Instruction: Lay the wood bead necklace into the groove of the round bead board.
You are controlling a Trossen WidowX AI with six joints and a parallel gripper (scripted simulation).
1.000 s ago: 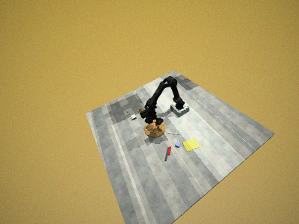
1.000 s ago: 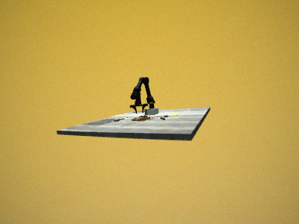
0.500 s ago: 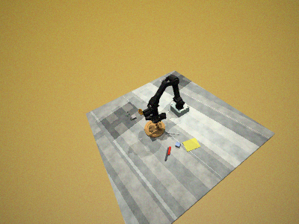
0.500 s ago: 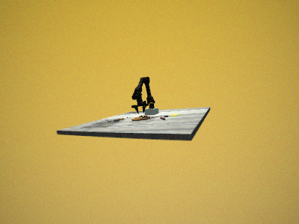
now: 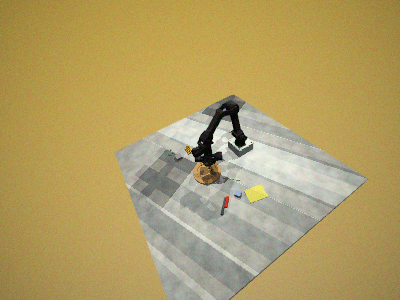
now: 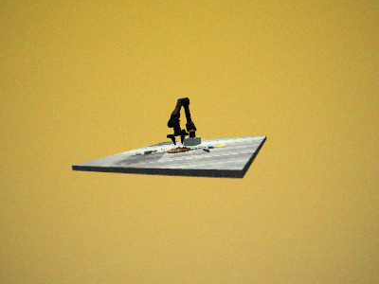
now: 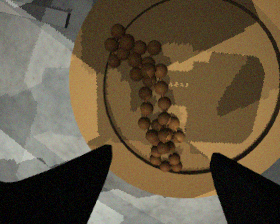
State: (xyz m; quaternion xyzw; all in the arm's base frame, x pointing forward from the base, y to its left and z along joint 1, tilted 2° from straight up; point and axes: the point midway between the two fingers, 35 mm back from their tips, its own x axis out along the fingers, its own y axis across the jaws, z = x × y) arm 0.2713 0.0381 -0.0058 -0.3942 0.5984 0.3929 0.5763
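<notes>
Right now the round bead board is 4 cm ahead of my gripper tip, 3 cm below it and 2 cm to the left of it. From my gripper tip the other things lie so: thin grey stick 15 cm to the left, 9 cm behind, 4 cm below; small blue block 27 cm to the left, 7 cm behind, 4 cm below; grey piece 21 cm to the right, 18 cm ahead, 3 cm below.
</notes>
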